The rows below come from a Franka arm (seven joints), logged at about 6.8 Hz.
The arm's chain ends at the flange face. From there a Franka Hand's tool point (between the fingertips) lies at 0.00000 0.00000 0.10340 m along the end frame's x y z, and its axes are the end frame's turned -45 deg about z.
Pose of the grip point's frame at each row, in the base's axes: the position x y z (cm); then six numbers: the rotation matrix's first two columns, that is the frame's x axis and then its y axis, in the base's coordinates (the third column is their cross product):
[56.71, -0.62, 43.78, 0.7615, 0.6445, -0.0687, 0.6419, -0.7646, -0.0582]
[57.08, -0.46, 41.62, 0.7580, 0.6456, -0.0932, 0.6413, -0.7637, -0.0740]
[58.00, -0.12, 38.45, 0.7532, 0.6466, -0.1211, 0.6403, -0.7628, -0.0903]
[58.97, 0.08, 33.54, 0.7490, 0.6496, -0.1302, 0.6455, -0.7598, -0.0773]
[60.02, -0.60, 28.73, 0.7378, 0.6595, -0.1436, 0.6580, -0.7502, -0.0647]
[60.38, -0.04, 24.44, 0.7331, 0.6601, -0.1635, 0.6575, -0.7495, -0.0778]
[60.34, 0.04, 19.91, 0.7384, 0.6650, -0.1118, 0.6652, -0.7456, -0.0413]
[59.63, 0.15, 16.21, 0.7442, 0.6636, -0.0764, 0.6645, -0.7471, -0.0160]
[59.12, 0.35, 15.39, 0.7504, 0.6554, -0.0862, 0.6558, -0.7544, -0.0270]
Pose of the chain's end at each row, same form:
[57.64, -0.62, 54.08, 0.9924, -0.0849, -0.0897, -0.0846, -0.9964, 0.0074]
[58.31, -0.42, 51.89, 0.9895, -0.0835, -0.1182, -0.0825, -0.9965, 0.0136]
[59.56, -0.02, 48.67, 0.9854, -0.0822, -0.1495, -0.0798, -0.9966, 0.0218]
[60.51, 0.35, 43.76, 0.9861, -0.0779, -0.1467, -0.0732, -0.9966, 0.0374]
[61.58, -0.12, 38.94, 0.9870, -0.0641, -0.1473, -0.0564, -0.9968, 0.0558]
[62.18, 0.48, 34.61, 0.9833, -0.0632, -0.1706, -0.0535, -0.9967, 0.0606]
[61.49, 0.49, 30.18, 0.9925, -0.0570, -0.1083, -0.0518, -0.9974, 0.0499]
[60.33, 0.55, 26.52, 0.9961, -0.0590, -0.0653, -0.0564, -0.9975, 0.0427]
[59.98, 0.73, 25.69, 0.9943, -0.0700, -0.0800, -0.0669, -0.9969, 0.0419]

